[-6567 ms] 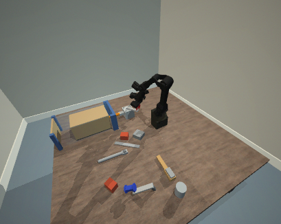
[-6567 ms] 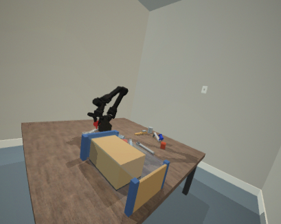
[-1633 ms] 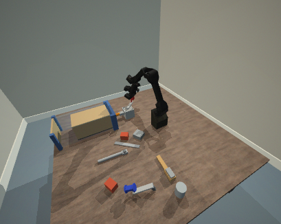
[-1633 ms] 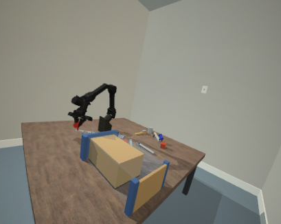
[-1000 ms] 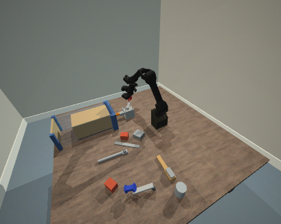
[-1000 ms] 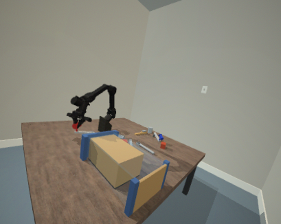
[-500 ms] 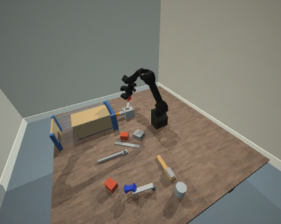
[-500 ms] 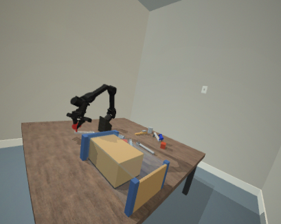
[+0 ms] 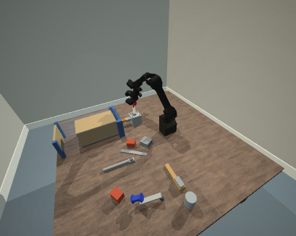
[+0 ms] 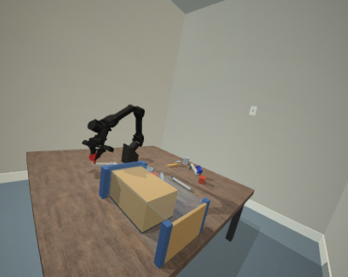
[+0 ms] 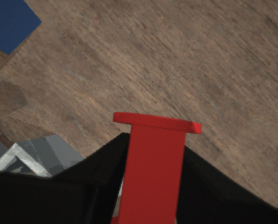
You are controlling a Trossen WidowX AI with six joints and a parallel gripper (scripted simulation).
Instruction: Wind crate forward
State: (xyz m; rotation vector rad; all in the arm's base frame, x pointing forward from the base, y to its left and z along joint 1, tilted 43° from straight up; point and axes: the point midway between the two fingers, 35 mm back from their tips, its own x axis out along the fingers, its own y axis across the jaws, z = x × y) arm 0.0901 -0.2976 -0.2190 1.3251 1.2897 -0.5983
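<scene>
Now: the red-gripped winch handle 5 cm to the left of my gripper tip, 3 cm below it and 1 cm ahead of it. From my gripper tip the other things lie so: blue frame 20 cm ahead, 8 cm to the left, 2 cm below; red handle knob 1 cm to the left, 1 cm behind; grey winch 10 cm to the left, 10 cm below, 2 cm ahead.
</scene>
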